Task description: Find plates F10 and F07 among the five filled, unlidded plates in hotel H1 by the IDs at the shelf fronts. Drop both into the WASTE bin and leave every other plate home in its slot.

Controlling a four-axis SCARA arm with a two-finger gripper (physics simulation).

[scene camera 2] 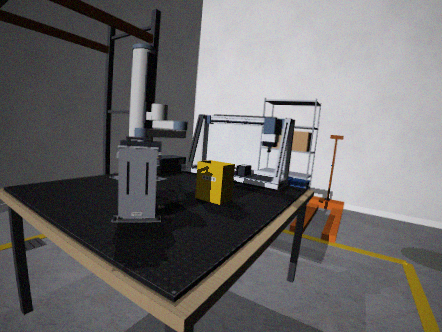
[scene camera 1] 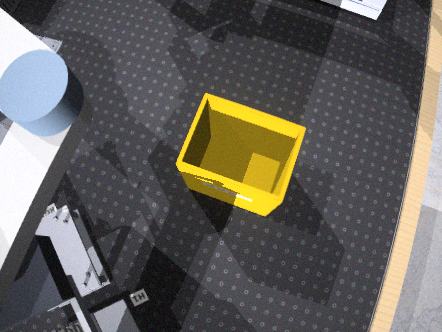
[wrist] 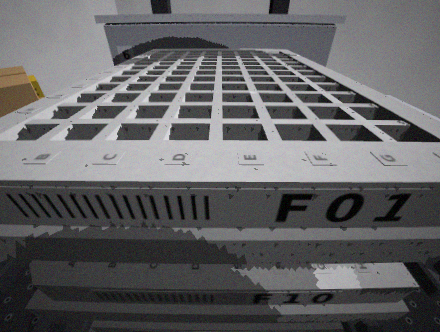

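Frame: origin at the arm's base, x right, y ahead, z up, level; metres.
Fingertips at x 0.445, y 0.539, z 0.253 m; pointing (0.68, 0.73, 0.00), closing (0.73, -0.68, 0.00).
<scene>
Pixels of each thing's top centre, then the offset from my fingertips to it. "pt": a spot on its surface instead.
- Plate F01, middle of its top: (wrist: 218, 68) dx -0.017, dy -0.017, dz +0.026 m
- Plate F10, middle of its top: (wrist: 219, 137) dx -0.017, dy -0.017, dz -0.002 m
- yellow WASTE bin, middle of its top: (scene camera 1: 242, 145) (scene camera 2: 216, 162) dx -0.419, dy +0.108, dz -0.040 m
- grey pinned nest, middle of its top: (scene camera 1: 53, 258) dx -0.145, dy -0.155, dz -0.170 m
- H1 label, surface spot: (scene camera 1: 139, 297) pt dx -0.127, dy +0.009, dz -0.240 m
Hotel H1 (scene camera 2: 137, 185) stands upright on the table; in the wrist view its back panel (wrist: 280, 36) rises behind the top plate. Plate F01 (wrist: 240, 205), unlidded with open wells, fills the wrist view closely. Plate F10 (wrist: 175, 296) shows partly shadowed on the shelf below it. F07 cannot be made out in any view. The yellow WASTE bin (scene camera 1: 255, 117) (scene camera 2: 221, 186) is open-topped, and no plate shows inside it. My gripper (scene camera 2: 140, 142) is open and empty, at the top of the hotel; its fingers cannot be made out in the wrist view.
The arm's blue joint cap (scene camera 1: 34, 85) is at the upper left. A grey pinned nest (scene camera 1: 77, 257) lies near the H1 label (scene camera 1: 139, 297). A gantry machine (scene camera 2: 235, 119) stands behind the bin. A wooden edge (scene camera 1: 400, 240) borders the table at right.
</scene>
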